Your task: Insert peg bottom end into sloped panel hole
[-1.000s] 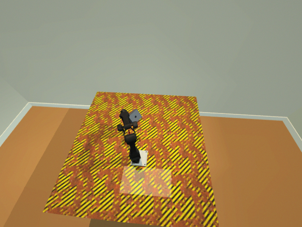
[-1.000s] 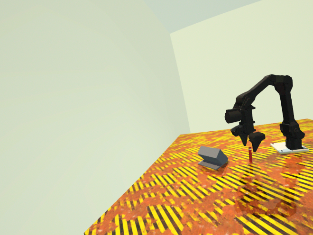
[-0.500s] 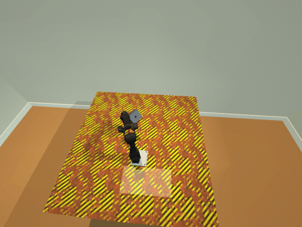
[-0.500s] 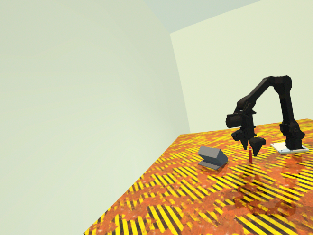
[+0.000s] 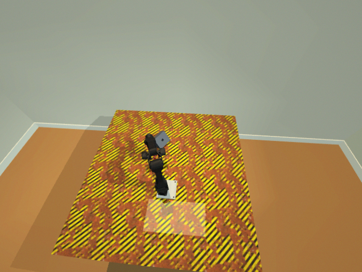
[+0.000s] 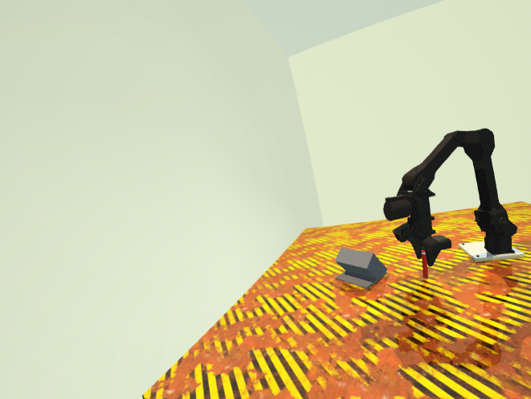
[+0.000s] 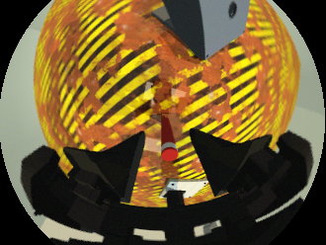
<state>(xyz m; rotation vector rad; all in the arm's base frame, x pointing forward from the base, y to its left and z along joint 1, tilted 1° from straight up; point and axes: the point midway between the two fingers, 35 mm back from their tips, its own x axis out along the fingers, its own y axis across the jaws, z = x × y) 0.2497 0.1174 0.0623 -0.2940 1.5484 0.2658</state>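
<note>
Right now my gripper tip is 2 cm below the red peg. Also, from my gripper tip: grey sloped panel 20 cm ahead, 1 cm to the right.
</note>
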